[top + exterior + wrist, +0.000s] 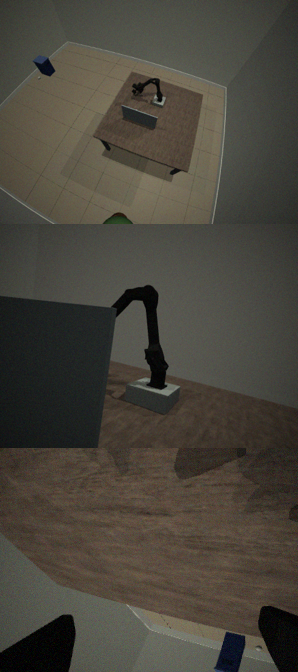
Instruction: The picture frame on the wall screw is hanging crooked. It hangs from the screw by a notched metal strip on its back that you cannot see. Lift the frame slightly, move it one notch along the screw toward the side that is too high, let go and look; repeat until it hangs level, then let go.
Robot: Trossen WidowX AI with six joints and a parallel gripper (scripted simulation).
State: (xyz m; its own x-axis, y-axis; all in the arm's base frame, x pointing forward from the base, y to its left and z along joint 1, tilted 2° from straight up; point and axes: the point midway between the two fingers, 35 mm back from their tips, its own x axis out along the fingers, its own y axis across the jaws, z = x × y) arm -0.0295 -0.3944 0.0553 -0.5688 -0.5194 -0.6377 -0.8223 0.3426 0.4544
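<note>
My gripper tip is 48 cm short of the grey picture frame, 25 cm to the right of it and 8 cm below it. The rest, counted from my gripper tip: blue-grey wall panel: 49 cm ahead, 27 cm to the left, 7 cm above.
</note>
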